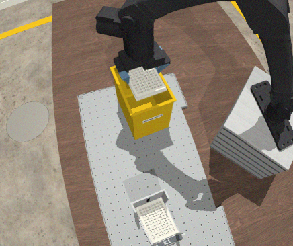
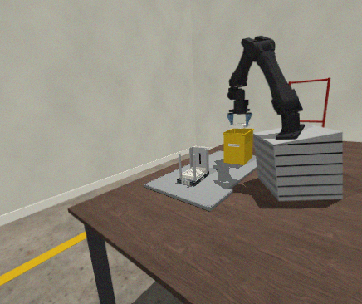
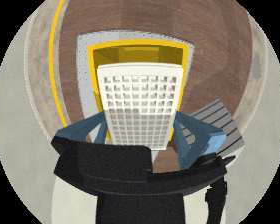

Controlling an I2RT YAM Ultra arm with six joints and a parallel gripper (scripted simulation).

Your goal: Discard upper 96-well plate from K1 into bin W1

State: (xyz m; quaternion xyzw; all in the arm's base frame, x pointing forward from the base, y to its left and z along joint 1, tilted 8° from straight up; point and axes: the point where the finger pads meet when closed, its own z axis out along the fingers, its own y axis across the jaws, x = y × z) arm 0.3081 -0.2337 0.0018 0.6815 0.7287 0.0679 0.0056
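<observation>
Right now my hand is 120 mm above the yellow plastics bin W1.
</observation>
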